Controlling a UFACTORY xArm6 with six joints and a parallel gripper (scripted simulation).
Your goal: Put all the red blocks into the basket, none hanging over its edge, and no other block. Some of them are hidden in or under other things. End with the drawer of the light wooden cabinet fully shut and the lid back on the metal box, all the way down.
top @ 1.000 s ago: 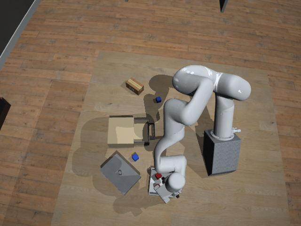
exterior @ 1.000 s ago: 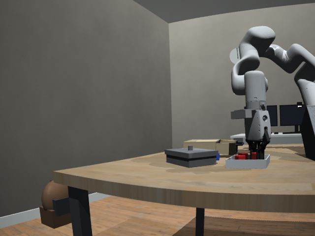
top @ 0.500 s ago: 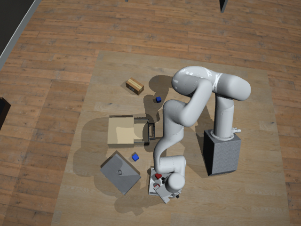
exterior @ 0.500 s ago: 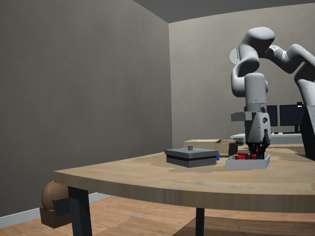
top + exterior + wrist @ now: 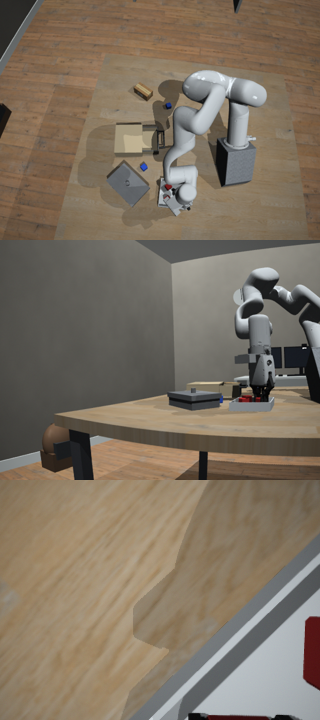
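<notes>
Right now the white basket is 4 cm to the right of my hand, 3 cm ahead of it and 2 cm below it. Also, from my hand: grey lid 26 cm ahead, 8 cm to the right, 2 cm above; then grey metal box 26 cm ahead, 8 cm to the right, 1 cm below; then green block 16 cm to the right, 2 cm below, 1 cm ahead.
</notes>
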